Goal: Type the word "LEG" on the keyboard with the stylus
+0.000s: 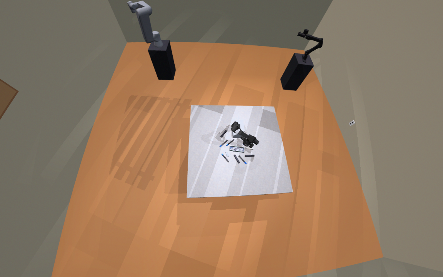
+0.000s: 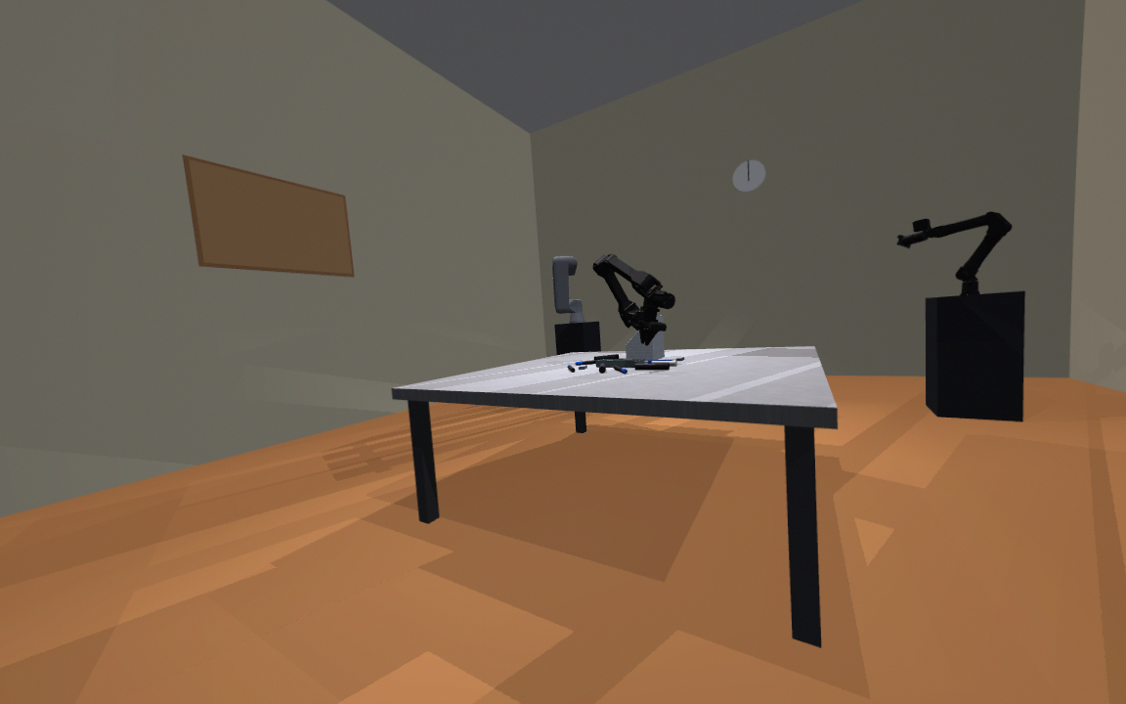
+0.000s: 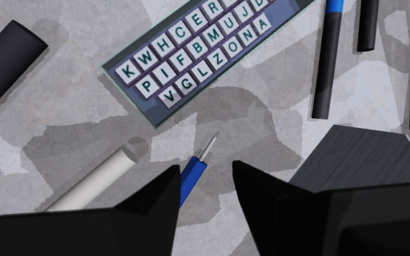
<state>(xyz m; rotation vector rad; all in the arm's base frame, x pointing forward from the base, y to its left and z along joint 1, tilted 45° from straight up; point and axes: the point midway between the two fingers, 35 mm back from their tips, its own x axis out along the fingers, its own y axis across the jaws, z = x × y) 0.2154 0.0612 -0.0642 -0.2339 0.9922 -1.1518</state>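
Now: gripper tip 70 mm above the stylus, 20 mm to the right of it and 20 mm past it. The rest, counted from my gripper tip: stylus tip (70 mm below, 20 mm to the right, 20 mm behind); white cylinder (90 mm to the left, 70 mm below, 30 mm ahead).
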